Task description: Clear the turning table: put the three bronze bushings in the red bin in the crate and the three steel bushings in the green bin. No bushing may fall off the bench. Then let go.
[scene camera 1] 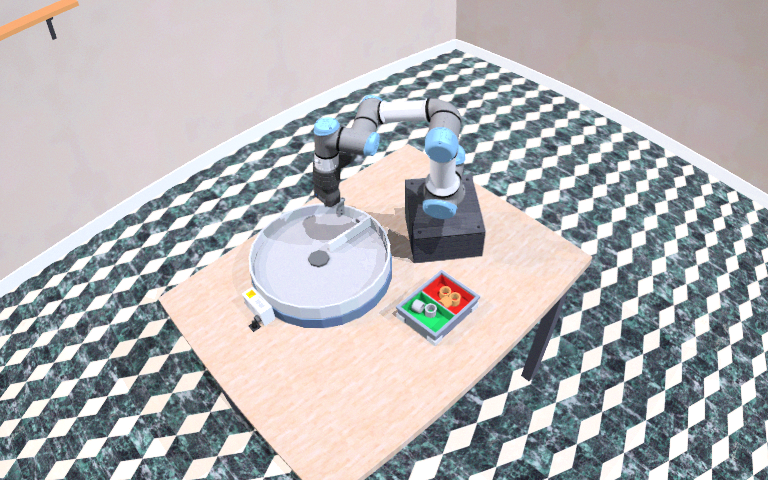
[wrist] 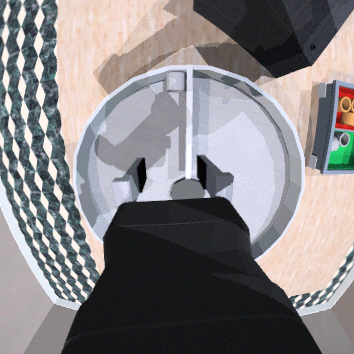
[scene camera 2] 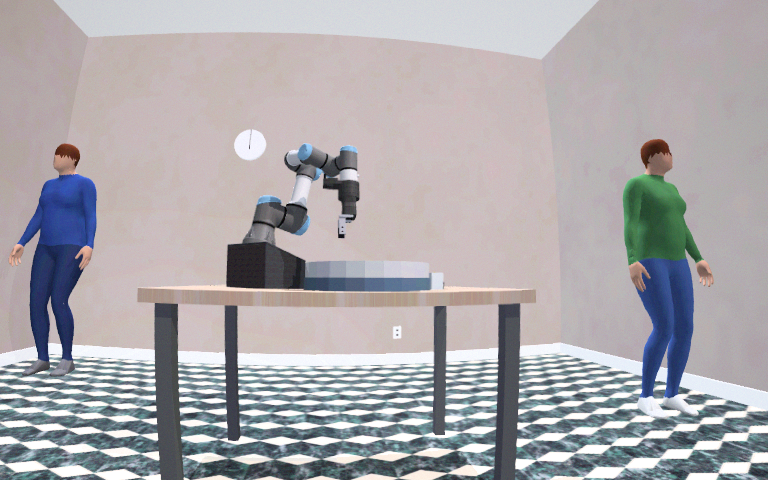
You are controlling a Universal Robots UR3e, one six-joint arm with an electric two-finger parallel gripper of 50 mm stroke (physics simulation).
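Where they show: gripper, fingertip midpoint: [scene camera 1: 333, 209] [wrist: 170, 166] [scene camera 2: 341, 236]; arm's base at its link origin: [scene camera 2: 258, 249].
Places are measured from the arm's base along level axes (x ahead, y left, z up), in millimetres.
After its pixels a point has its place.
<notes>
The turning table [scene camera 1: 288, 283] {z -92, x 523, y -116 mm} [scene camera 2: 368, 269] {z -81, x 382, y -337 mm} [wrist: 250, 150] {z -92, x 316, y -17 mm} is a round grey tray with a raised rim. A steel bushing [wrist: 175, 81] {z -60, x 212, y -147 mm} lies inside it in the wrist view, by the rim and close beside the straight bar [scene camera 1: 351, 234] {z -73, x 273, y -124 mm} [wrist: 189, 125] {z -56, x 275, y -127 mm}. In scene camera 1 it is hard to make out. My gripper [wrist: 170, 166] {z 36, x 310, y -146 mm} is open and empty above the turning table. The crate [scene camera 1: 457, 318] {z -98, x 266, y 301 mm} [wrist: 325, 127] {z -114, x 263, y 157 mm} holds three bronze bushings in its red bin [scene camera 1: 436, 285] {z -131, x 200, y 162 mm}, two upright [scene camera 1: 445, 291] {z -132, x 198, y 195 mm} [scene camera 1: 455, 298] {z -135, x 195, y 232 mm}, and two steel bushings [scene camera 1: 417, 306] {z -110, x 306, y 189 mm} [scene camera 1: 431, 310] {z -134, x 272, y 211 mm} in its green bin [scene camera 1: 438, 323] {z -138, x 292, y 257 mm}.
The black pedestal [scene camera 1: 447, 246] {z -85, x 97, y 106 mm} [wrist: 270, 35] {z -58, x 135, y -10 mm} under the arm stands between the turning table and the bench's far side. A white box [scene camera 1: 260, 309] {z -86, x 643, y -90 mm} with a yellow patch sits against the turning table's outer wall. Two people [scene camera 2: 62, 209] [scene camera 2: 656, 215] stand beyond the bench [scene camera 2: 339, 296] {z -155, x 298, y -414 mm}.
</notes>
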